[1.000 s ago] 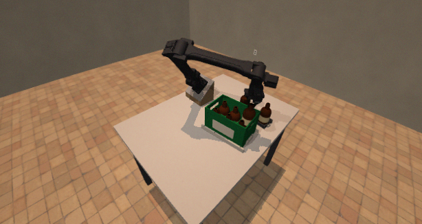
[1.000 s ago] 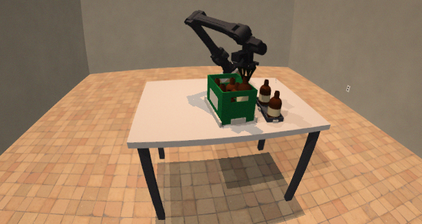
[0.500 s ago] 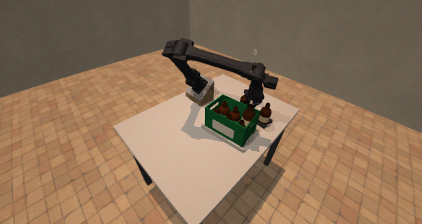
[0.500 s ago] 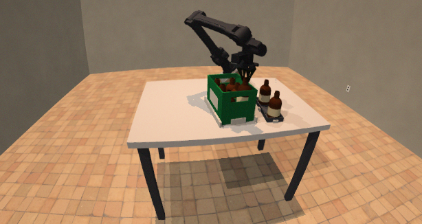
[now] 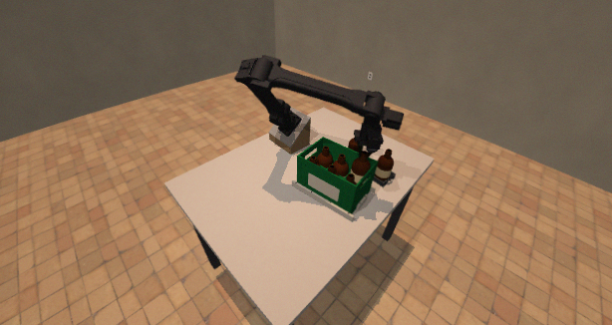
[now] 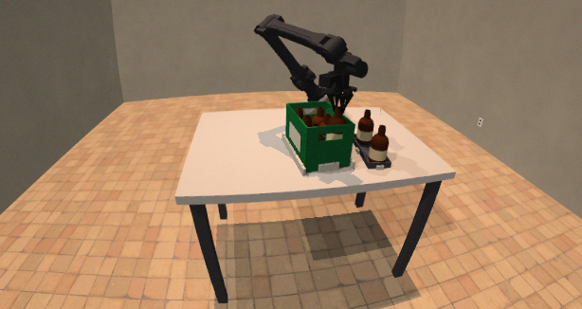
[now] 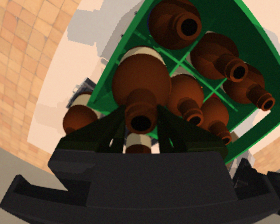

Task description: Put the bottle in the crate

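Right now the green crate is 8 cm behind my hand, 6 cm to the right of it and 13 cm below it.
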